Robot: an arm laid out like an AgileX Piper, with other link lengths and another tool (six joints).
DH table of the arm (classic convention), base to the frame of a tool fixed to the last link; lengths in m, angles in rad. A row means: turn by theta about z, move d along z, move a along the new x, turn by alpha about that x. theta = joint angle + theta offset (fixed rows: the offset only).
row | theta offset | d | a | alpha
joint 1 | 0.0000 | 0.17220 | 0.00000 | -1.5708
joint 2 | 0.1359 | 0.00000 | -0.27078 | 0.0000
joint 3 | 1.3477 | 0.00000 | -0.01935 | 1.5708
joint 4 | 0.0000 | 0.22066 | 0.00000 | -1.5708
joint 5 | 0.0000 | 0.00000 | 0.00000 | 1.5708
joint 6 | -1.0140 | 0.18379 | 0.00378 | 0.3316
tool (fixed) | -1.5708 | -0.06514 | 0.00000 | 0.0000
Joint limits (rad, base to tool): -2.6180..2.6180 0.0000..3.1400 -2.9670..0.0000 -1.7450..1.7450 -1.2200..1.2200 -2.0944..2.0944
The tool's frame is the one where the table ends.
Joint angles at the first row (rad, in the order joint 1, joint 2, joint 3, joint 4, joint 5, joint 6):
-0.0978 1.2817 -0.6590 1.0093 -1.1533 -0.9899
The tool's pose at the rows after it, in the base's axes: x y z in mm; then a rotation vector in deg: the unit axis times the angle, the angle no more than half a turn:
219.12 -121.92 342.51 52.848 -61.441 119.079
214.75 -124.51 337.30 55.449 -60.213 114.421
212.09 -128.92 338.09 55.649 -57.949 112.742
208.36 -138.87 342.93 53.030 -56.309 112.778
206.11 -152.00 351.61 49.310 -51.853 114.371
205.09 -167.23 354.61 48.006 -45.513 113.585
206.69 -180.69 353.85 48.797 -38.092 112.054
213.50 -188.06 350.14 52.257 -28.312 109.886
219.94 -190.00 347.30 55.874 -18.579 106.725
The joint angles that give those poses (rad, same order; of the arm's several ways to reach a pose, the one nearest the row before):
-0.0978 1.2711 -0.6590 1.1188 -1.1556 -1.0209
-0.1004 1.2711 -0.6590 1.1704 -1.1520 -1.1076
-0.1205 1.2711 -0.6590 1.1599 -1.1521 -1.1436
-0.1754 1.2711 -0.6591 1.1040 -1.1502 -1.1233
-0.2572 1.2799 -0.6591 0.9785 -1.1501 -1.0710
-0.3478 1.3091 -0.6590 0.8489 -1.1502 -1.0467
-0.4278 1.3480 -0.6590 0.7163 -1.1502 -1.0408
-0.4764 1.3897 -0.6590 0.5842 -1.1453 -1.0811
-0.4960 1.4158 -0.6590 0.4885 -1.1359 -1.1638

